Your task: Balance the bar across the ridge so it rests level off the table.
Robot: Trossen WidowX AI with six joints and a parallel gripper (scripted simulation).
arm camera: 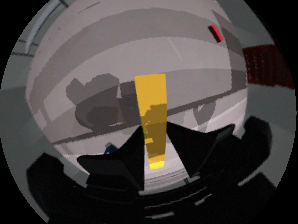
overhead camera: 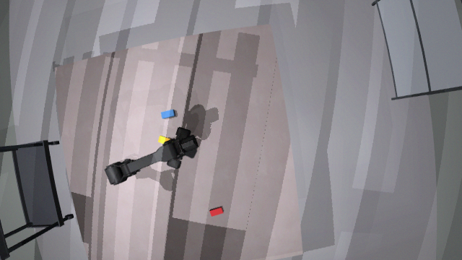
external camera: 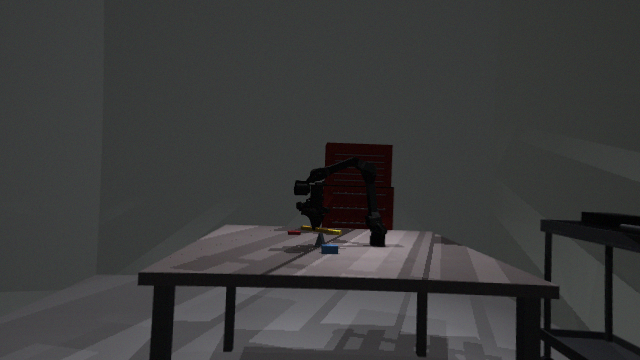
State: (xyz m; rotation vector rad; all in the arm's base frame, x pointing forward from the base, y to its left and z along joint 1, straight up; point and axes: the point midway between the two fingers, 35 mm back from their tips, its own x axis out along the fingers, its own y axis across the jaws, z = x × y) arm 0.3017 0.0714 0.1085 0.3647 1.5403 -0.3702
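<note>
Now: gripper tip 2 cm past the yellow bar and 1 cm to the right of it. From my gripper tip the other things lie so: red block: 11 cm ahead, 37 cm to the right, 7 cm below; blue block: 6 cm behind, 17 cm to the left, 6 cm below.
</note>
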